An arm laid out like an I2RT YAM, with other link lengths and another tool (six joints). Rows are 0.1 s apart.
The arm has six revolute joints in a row. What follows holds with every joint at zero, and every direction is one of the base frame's.
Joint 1 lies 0.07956 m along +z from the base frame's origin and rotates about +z.
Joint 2 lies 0.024 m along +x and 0.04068 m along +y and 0.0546 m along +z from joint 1 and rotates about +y.
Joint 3 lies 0.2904 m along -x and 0.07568 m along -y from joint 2 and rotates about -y.
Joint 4 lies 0.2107 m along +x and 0.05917 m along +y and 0.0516 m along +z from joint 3 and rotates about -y.
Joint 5 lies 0.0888 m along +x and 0.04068 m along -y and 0.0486 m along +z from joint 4 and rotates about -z.
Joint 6 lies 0.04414 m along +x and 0.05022 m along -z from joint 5 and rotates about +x.
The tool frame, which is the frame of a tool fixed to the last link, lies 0.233 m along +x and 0.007 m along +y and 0.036 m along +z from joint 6; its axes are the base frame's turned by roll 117.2, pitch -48.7 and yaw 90 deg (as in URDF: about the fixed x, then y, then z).
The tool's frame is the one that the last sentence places.
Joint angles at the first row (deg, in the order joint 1, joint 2, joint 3, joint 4, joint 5, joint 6):
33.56 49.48 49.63 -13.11 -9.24 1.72
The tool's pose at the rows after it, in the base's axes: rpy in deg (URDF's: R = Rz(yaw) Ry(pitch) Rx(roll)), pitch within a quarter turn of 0, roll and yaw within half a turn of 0; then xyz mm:
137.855 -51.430 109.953 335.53 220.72 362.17
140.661 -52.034 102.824 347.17 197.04 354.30
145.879 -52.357 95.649 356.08 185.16 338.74
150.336 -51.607 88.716 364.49 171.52 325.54
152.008 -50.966 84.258 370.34 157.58 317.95
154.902 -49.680 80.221 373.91 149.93 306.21
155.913 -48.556 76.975 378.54 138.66 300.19
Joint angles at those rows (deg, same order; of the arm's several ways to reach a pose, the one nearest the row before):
32.26 47.88 49.95 -14.80 -4.02 3.66
30.89 47.52 50.30 -16.96 -0.80 5.50
30.40 48.70 51.06 -19.41 1.28 7.61
30.30 50.03 52.39 -22.26 4.22 9.26
30.24 50.37 52.47 -23.33 7.10 10.40
30.20 51.47 53.21 -25.33 8.68 11.19
30.16 52.16 53.65 -26.43 11.08 11.84

